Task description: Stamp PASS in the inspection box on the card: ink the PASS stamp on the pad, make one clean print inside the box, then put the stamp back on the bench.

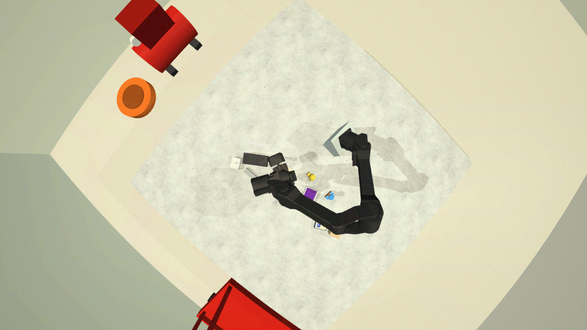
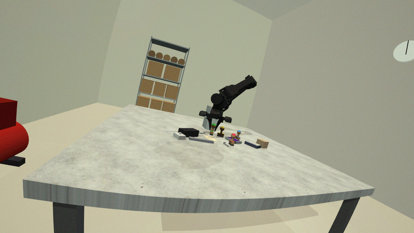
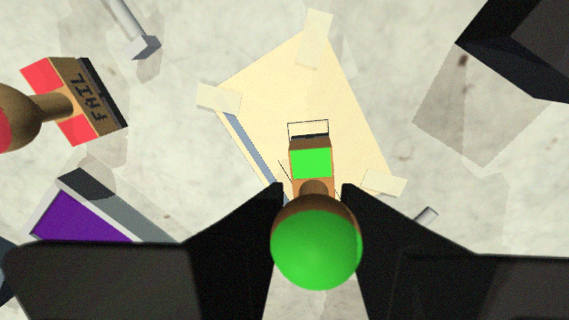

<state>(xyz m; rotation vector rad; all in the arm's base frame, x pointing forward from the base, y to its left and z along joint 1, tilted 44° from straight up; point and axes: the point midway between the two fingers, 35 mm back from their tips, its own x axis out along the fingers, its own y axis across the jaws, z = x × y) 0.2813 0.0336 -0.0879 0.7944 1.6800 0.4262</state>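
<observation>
The cream card is 40 mm below my gripper tip and 10 mm ahead of it. The rest, counted from my gripper tip: green-knobbed stamp: right at my gripper tip; then red-knobbed stamp: 110 mm to the left, 70 mm ahead, 20 mm below; then yellow-knobbed stamp: 90 mm behind, 80 mm to the left, 20 mm below.
</observation>
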